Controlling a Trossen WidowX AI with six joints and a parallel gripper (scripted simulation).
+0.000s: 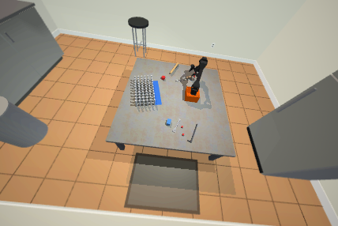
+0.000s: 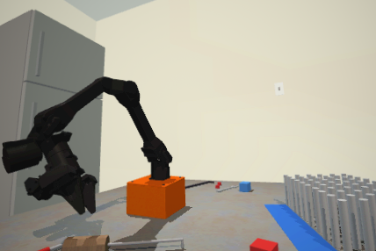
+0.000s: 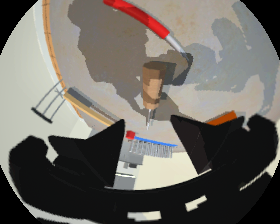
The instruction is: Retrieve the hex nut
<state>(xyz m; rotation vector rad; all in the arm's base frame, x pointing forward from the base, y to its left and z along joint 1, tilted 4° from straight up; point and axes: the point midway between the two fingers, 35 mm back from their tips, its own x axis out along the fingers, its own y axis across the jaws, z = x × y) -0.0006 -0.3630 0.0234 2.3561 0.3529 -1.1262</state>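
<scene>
Now: gripper tip 9 cm past the red-handled tool, 8 cm above it and 3 cm to the left of it. The rest, counted from my gripper tip: blue taped strip: 43 cm ahead, 32 cm to the left, 9 cm below; then red cube: 37 cm ahead, 8 cm to the left, 7 cm below; then wooden-handled tool: 9 cm ahead, 7 cm below, 5 cm to the left.
</scene>
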